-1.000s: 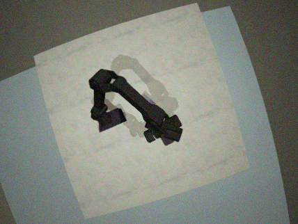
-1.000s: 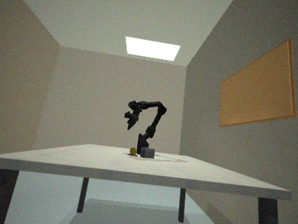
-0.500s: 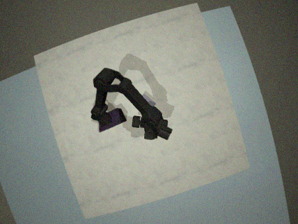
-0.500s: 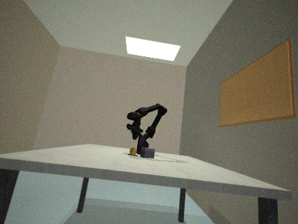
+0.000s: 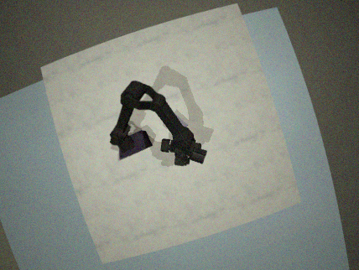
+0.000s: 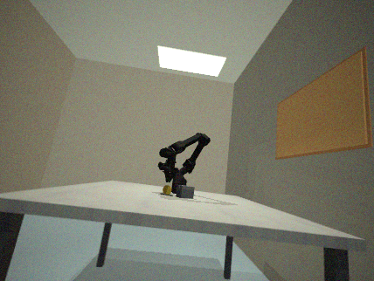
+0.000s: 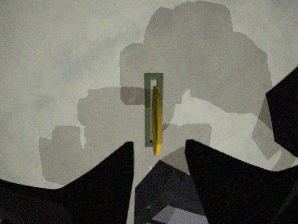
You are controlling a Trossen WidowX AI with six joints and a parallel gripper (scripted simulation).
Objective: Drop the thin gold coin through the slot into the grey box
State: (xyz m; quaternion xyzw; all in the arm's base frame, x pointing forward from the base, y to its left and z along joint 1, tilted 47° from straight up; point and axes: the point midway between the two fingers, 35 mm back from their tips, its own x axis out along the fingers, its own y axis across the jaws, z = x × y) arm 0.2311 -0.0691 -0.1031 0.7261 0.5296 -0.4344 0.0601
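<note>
The gold coin is 50 mm below my gripper tip.
</note>
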